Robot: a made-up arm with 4 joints.
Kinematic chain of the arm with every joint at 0, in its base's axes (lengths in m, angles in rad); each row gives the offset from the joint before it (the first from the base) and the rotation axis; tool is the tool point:
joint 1: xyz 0 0 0.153 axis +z
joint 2: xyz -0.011 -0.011 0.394 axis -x
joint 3: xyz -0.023 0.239 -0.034 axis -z
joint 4: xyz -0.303 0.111 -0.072 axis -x
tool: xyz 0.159 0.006 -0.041
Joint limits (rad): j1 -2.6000..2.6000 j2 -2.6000..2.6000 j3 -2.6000..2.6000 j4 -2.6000..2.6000
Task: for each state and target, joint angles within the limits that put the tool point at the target. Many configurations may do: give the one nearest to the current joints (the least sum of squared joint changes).
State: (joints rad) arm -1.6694 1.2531 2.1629 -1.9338
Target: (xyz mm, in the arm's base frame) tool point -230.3 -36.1 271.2
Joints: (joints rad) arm -2.1824 1.8080 2.0172 -1.8848
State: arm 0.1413 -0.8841 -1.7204 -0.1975
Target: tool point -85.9 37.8 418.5
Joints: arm 0.4072 -0.2318 -2.1455 -0.3009
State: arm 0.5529 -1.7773 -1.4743 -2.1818
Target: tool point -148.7 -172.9 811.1
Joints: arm 0.8115 -1.8378 -0.6554 -2.5030
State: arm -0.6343 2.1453 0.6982 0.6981
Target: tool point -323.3 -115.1 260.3
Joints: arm -0.9792 2.0694 0.6779 0.4673
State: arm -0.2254 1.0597 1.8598 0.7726
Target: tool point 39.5 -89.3 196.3
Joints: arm -1.0097 1.2496 2.0699 1.5308
